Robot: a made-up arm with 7 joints. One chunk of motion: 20 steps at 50 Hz.
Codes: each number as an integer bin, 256 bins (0 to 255) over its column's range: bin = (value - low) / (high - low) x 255, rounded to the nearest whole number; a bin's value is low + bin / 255 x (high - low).
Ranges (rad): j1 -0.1..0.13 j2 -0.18..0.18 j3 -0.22..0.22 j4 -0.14..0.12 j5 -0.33..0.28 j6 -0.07..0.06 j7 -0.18..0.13
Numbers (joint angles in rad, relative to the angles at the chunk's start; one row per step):
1: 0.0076 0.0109 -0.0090 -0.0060 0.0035 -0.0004 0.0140
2: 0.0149 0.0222 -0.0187 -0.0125 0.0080 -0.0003 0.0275
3: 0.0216 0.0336 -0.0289 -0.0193 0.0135 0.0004 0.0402
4: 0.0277 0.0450 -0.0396 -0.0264 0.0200 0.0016 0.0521
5: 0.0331 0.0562 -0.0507 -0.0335 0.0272 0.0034 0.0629
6: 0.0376 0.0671 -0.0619 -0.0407 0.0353 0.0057 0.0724
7: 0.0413 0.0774 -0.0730 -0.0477 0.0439 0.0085 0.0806
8: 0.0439 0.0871 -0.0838 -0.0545 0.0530 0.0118 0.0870
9: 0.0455 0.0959 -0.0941 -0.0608 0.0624 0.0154 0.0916
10: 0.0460 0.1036 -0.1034 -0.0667 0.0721 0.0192 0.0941
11: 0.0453 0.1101 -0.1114 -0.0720 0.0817 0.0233 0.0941
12: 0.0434 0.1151 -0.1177 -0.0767 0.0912 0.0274 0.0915
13: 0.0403 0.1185 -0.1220 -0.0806 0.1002 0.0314 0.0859
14: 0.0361 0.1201 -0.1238 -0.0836 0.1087 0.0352 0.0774
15: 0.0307 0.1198 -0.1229 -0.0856 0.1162 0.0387 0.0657
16: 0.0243 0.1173 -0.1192 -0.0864 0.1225 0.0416 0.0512
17: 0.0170 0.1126 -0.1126 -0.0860 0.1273 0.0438 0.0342
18: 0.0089 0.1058 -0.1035 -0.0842 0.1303 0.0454 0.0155
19: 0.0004 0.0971 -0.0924 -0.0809 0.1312 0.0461 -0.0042
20: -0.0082 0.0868 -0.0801 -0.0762 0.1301 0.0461 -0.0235
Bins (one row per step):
1: 119 135 122 131 139 137 160
2: 127 143 117 125 141 137 171
3: 135 151 111 118 144 138 181
4: 142 159 105 111 146 140 191
5: 148 167 98 104 149 144 200
6: 153 175 92 97 153 148 208
7: 157 182 85 91 156 154 214
8: 160 189 79 84 160 160 220
9: 161 195 73 78 164 168 223
10: 162 201 68 72 168 175 225
11: 161 205 63 67 172 183 225
12: 159 209 59 62 176 191 223
13: 156 211 57 58 180 199 219
14: 151 213 56 55 183 206 212
15: 145 212 56 53 187 213 202
16: 138 211 58 53 189 219 190
17: 130 207 62 53 191 223 176
18: 121 202 68 55 192 226 161
19: 111 196 74 58 193 228 145
20: 102 189 81 63 192 228 129

